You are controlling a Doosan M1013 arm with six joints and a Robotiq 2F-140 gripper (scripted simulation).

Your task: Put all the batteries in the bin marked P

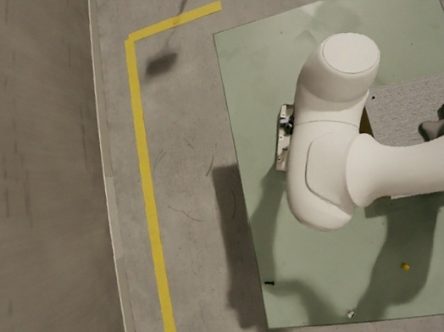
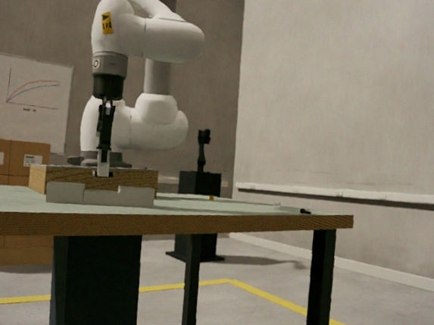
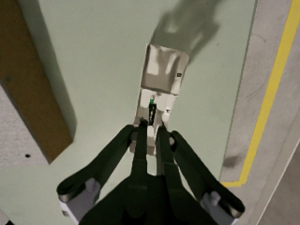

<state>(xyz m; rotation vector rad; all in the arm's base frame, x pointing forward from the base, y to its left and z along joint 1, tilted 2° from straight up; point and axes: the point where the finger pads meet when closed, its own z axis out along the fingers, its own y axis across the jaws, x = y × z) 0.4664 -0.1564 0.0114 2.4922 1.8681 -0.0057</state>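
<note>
My hand is 9 cm above the thin green stick. Also, from my hand: small black screw 52 cm to the left, 21 cm ahead, 10 cm below; then small white piece 67 cm to the left, 9 cm below, 5 cm behind; then yellow piece 54 cm to the left, 27 cm behind, 9 cm below.
</note>
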